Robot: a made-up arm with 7 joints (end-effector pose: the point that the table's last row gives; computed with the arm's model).
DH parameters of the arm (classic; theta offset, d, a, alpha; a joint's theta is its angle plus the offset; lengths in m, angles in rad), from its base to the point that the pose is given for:
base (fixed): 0 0.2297 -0.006 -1.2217
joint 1: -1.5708 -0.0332 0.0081 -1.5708
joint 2: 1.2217 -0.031 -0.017 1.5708
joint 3: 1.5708 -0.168 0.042 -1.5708
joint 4: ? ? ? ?
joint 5: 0 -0.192 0.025 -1.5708
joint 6: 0 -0.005 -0.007 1.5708
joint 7: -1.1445 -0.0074 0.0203 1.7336
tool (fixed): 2.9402 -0.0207 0 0
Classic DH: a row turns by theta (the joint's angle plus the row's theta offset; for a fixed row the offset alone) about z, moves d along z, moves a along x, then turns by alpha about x.
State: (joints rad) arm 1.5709 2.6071 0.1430 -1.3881 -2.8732 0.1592 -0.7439
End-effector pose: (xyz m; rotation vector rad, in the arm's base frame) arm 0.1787 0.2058 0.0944 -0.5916 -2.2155 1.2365
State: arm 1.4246 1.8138 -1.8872 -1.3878 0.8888 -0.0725 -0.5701
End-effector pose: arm -0.2325 0.0707 0.3736 -0.4630 0.3118 1.4140
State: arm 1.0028 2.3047 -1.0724 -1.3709 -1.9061 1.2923 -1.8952
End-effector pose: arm -0.0566 0.2627 0.2690 -1.1123 -2.3415 1.4456
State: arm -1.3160 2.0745 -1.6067 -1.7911 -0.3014 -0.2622 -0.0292
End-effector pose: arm 0.1354 0.1443 0.1150 -1.4985 -0.7216 -1.3540
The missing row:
joint 4: 0 -0.049 -0.011 1.5708
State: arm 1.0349 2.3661 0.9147 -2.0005 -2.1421 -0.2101 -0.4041
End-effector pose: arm 0.2660 0.0294 0.2023 0.5682 1.4983 -2.0935
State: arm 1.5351 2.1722 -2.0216 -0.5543 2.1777 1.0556 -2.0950
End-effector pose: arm -0.0128 0.2317 0.4377 0.6928 1.0029 1.4367
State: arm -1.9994 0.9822 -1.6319 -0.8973 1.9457 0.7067 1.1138
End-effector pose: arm 0.3375 -0.0011 0.3196 1.1829 1.8043 -1.6198
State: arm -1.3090 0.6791 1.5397 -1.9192 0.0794 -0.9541 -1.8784
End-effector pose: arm 0.0015 0.2064 0.3599 -2.2805 1.6377 0.9090
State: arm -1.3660 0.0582 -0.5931 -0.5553 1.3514 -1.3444 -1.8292
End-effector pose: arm 0.2942 -0.2314 0.1832 0.7661 2.0651 1.3156
